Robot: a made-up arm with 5 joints. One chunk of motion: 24 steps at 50 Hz.
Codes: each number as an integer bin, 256 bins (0 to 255) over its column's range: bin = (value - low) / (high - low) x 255, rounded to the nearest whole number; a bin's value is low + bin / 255 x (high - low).
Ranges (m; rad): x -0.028..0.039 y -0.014..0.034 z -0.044..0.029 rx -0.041..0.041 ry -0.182..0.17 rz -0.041..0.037
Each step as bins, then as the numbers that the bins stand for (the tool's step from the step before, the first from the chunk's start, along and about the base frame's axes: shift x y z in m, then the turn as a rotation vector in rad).
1 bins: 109 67 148 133 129 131
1 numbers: 0.00064 -0.00139 -0.00163 0.00177 -0.00393 -0.00093
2 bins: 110 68 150 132 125 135
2 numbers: 0.00090 -0.00120 -0.00106 0.00145 -0.00945 0.00029
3 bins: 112 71 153 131 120 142
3 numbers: 0.00143 -0.00064 -0.00020 0.00113 -0.01635 0.00244
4 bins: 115 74 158 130 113 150
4 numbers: 0.00222 -0.00007 0.00123 0.00080 -0.02602 0.00488
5 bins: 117 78 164 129 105 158
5 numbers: 0.00274 0.00068 0.00295 0.00048 -0.03706 0.00733
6 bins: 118 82 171 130 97 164
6 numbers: 0.00300 0.00144 0.00495 0.00080 -0.04810 0.00916
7 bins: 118 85 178 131 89 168
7 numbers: 0.00300 0.00200 0.00696 0.00113 -0.05915 0.01039
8 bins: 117 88 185 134 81 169
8 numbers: 0.00274 0.00256 0.00896 0.00209 -0.07019 0.01069
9 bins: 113 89 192 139 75 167
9 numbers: 0.00169 0.00275 0.01096 0.00370 -0.07847 0.01008
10 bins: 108 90 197 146 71 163
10 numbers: 0.00038 0.00294 0.01240 0.00595 -0.08399 0.00886
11 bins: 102 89 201 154 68 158
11 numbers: -0.00120 0.00275 0.01354 0.00852 -0.08813 0.00733
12 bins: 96 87 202 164 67 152
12 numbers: -0.00278 0.00238 0.01383 0.01174 -0.08951 0.00549
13 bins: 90 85 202 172 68 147
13 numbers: -0.00435 0.00200 0.01383 0.01431 -0.08813 0.00396
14 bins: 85 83 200 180 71 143
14 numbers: -0.00567 0.00162 0.01325 0.01688 -0.08399 0.00274
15 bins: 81 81 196 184 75 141
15 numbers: -0.00672 0.00125 0.01211 0.01817 -0.07847 0.00213
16 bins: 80 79 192 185 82 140
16 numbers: -0.00698 0.00087 0.01096 0.01849 -0.06881 0.00182
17 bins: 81 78 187 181 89 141
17 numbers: -0.00672 0.00068 0.00953 0.01720 -0.05915 0.00213
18 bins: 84 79 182 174 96 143
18 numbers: -0.00593 0.00087 0.00810 0.01495 -0.04948 0.00274
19 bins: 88 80 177 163 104 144
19 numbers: -0.00488 0.00106 0.00667 0.01142 -0.03844 0.00305
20 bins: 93 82 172 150 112 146
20 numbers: -0.00356 0.00144 0.00524 0.00724 -0.02740 0.00366
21 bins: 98 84 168 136 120 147
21 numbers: -0.00225 0.00181 0.00409 0.00273 -0.01635 0.00396
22 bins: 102 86 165 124 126 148
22 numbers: -0.00120 0.00219 0.00324 -0.00113 -0.00807 0.00427
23 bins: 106 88 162 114 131 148
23 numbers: -0.00015 0.00256 0.00238 -0.00434 -0.00117 0.00427
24 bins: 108 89 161 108 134 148
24 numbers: 0.00038 0.00275 0.00209 -0.00627 0.00297 0.00427
